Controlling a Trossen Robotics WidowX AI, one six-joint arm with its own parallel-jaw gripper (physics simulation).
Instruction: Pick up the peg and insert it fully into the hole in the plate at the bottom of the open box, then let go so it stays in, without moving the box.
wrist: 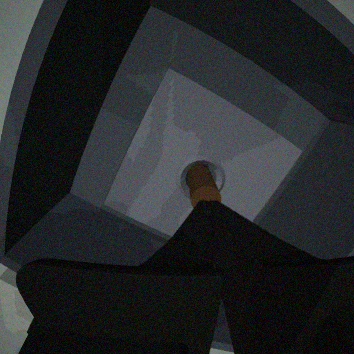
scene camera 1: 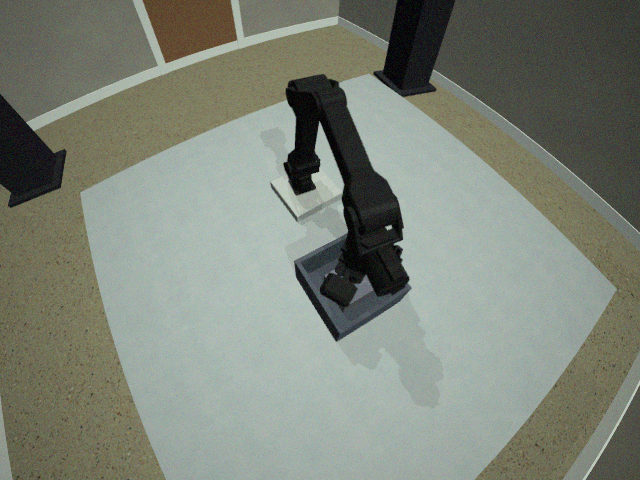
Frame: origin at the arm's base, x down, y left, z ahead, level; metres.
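Seen in the pictures: gripper, between the fingertips: (wrist: 206, 209) (scene camera 1: 350, 276); arm's base, origin of its link: (scene camera 1: 302, 184).
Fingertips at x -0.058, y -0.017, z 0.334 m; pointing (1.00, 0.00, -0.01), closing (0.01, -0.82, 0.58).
Observation:
Pixels of each thing's middle, then the offset from my fingertips to it. "*": a spot on its surface instead. Level surfaces: height alone.
- paler plate, middle of its body: (wrist: 197, 165) (scene camera 1: 349, 284) dx +0.053, dy +0.003, dz +0.003 m
- round hole, a spot on its surface: (wrist: 220, 177) * dx +0.027, dy -0.005, dz +0.010 m
- brown peg, middle of its body: (wrist: 197, 171) dx +0.039, dy +0.004, dz +0.002 m
- light blue-grey mat, height of its surface: dx +0.087 m
The dark grey-blue open box (scene camera 1: 361, 318) (wrist: 37, 50) stands under the arm. The paler plate (wrist: 250, 185) lies at its bottom, with a round hole (wrist: 220, 177) near its middle. The black gripper (scene camera 1: 355, 276) (wrist: 209, 204) is inside the box, shut on the top of the brown peg (wrist: 201, 176) in the wrist view. The peg points down at the hole at a slight slant, its lower end within the hole's outline. How deep it reaches cannot be told. In the scene view the arm and gripper hide the peg and the hole.
The arm's pale base slab (scene camera 1: 286, 200) stands behind the box on the light blue-grey mat (scene camera 1: 206, 310). Dark pillars (scene camera 1: 416, 46) (scene camera 1: 25, 160) stand beyond the mat at the back right and left. The box walls surround the gripper.

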